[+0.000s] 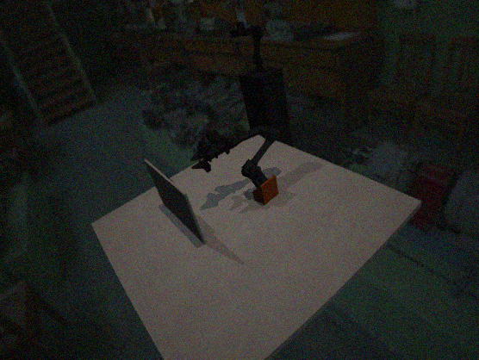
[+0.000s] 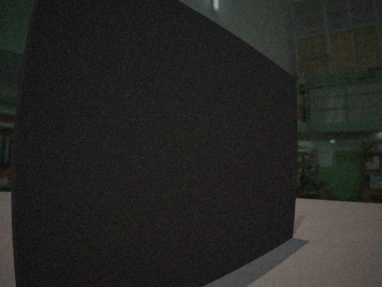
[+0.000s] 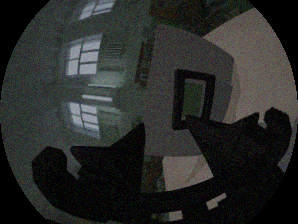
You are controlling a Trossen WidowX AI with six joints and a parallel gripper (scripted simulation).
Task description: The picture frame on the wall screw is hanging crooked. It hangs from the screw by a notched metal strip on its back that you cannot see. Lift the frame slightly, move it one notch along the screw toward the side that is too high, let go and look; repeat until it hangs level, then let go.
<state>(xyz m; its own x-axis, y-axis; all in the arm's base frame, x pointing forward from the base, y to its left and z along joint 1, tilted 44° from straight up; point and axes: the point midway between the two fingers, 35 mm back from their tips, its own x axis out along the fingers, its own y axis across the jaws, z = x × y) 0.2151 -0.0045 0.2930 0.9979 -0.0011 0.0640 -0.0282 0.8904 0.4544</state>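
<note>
Now: the picture frame 14 cm ahead of my gripper tip, 2 cm to the right of it and 11 cm below it. The rest, counted from my gripper tip: wall panel (15 cm ahead, 1 cm to the right, 13 cm below).
</note>
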